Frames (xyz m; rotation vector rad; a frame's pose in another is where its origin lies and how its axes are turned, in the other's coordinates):
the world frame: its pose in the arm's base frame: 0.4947 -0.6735 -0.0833 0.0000 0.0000 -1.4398
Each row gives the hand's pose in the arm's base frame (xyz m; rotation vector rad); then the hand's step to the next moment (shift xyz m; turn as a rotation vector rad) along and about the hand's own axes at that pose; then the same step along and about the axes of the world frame.
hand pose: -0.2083 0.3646 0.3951 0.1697 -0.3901 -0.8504
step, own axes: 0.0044 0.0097 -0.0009 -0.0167 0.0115 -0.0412
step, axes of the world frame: -0.0017 0.0100 0.0033 -0.0177 0.0171 -0.0388
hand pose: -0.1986 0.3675 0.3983 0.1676 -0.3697 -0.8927
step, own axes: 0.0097 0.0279 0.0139 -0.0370 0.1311 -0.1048
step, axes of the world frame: -0.0070 0.0216 0.0234 -0.0933 0.1277 -0.0673
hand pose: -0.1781 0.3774 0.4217 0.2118 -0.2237 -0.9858
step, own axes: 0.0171 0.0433 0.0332 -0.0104 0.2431 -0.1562
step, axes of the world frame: -0.0018 0.0349 0.0453 -0.1190 0.2501 -0.0831
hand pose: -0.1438 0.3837 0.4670 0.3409 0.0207 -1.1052
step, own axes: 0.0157 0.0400 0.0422 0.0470 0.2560 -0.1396
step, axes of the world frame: 0.0140 0.0343 0.0475 -0.0654 0.2782 -0.0746
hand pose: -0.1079 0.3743 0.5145 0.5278 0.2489 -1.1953
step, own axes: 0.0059 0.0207 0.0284 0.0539 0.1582 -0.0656
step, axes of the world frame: 0.0162 0.0168 0.0269 -0.0088 0.1749 -0.0397
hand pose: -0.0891 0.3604 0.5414 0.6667 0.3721 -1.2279
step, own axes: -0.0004 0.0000 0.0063 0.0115 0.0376 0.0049
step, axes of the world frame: 0.0037 -0.0012 0.0050 0.0098 0.0378 0.0068
